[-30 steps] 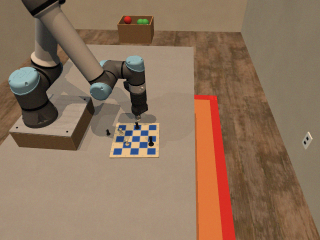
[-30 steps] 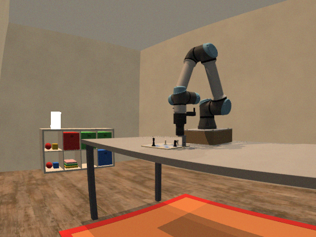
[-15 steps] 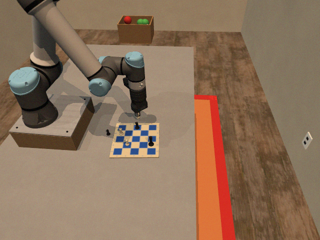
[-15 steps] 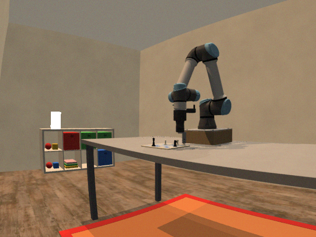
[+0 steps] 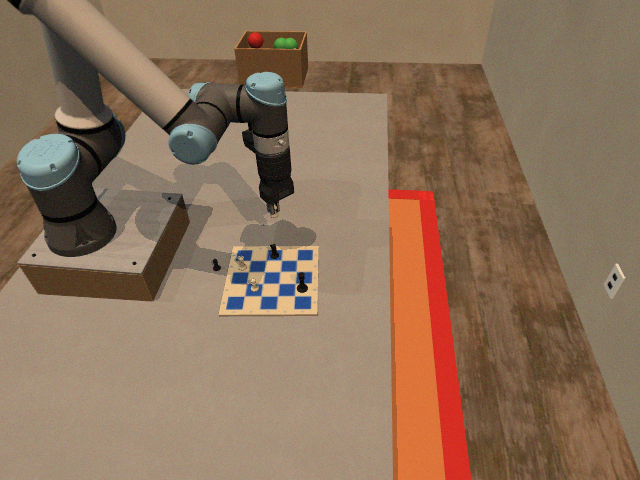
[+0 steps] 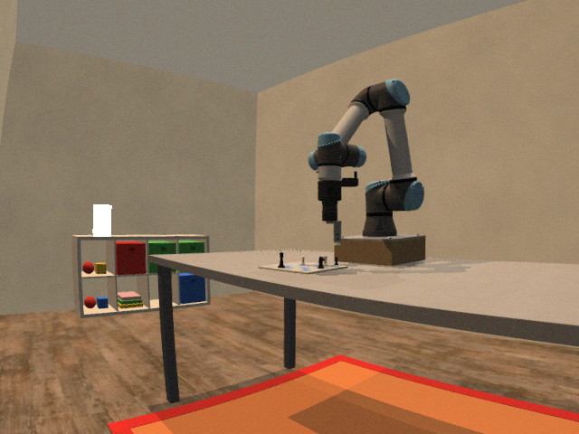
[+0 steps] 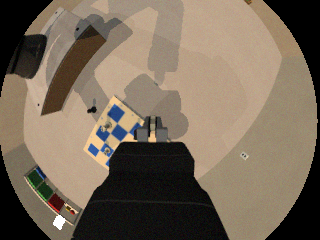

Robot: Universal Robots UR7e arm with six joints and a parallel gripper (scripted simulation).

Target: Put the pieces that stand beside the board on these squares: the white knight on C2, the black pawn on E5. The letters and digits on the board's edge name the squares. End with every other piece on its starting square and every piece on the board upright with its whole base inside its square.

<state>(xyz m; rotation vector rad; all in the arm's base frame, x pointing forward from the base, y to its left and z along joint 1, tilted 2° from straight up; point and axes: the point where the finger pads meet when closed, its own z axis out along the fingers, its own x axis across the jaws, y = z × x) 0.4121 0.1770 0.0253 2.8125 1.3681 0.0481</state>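
Right now the chessboard is 30 mm ahead of my hand, 140 mm to the right of it and 110 mm below it. Also, from my hand: white knight 10 mm below; black pawn 110 mm behind, 130 mm to the right, 100 mm below; white pawn 180 mm to the right, 90 mm below.
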